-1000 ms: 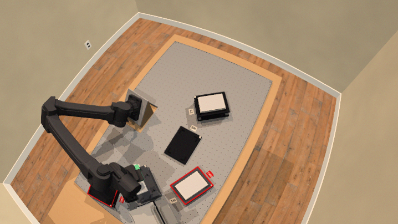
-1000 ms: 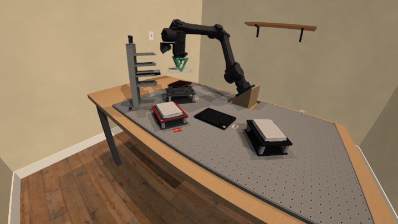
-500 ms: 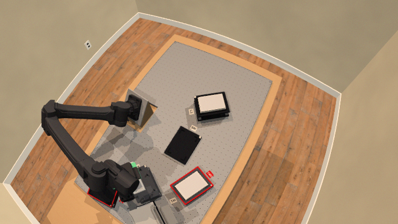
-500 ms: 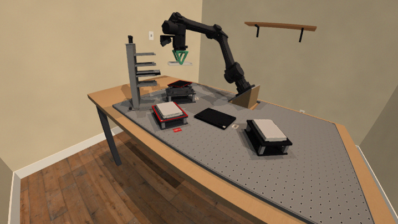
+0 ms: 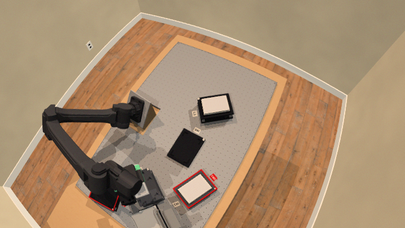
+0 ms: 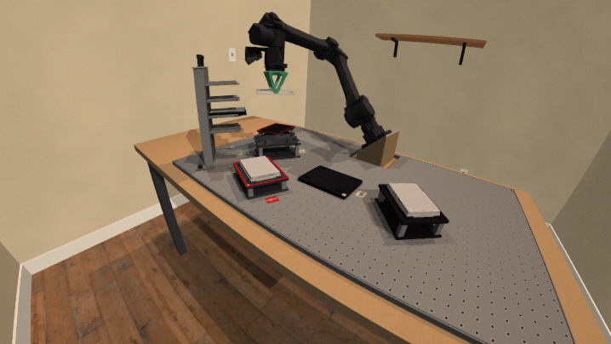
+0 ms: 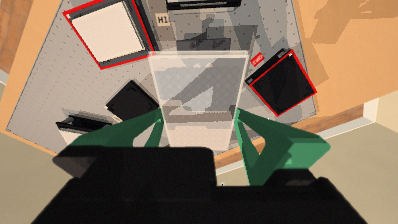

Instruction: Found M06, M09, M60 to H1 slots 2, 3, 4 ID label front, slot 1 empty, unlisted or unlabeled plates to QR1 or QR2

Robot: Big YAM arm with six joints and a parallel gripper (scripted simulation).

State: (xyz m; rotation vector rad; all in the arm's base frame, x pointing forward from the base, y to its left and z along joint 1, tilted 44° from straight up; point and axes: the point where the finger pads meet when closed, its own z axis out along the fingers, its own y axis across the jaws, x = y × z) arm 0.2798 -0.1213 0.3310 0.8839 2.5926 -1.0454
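The red-edged quarantine nest is 18 cm behind my hand, 16 cm to the right of it and 21 cm below it. Round my hand: plate hotel H1: 20 cm ahead, 15 cm to the right, 8 cm below; dark plate: 13 cm ahead, 10 cm to the right, 7 cm below; grey regrip nest: 1 cm behind, 19 cm below.
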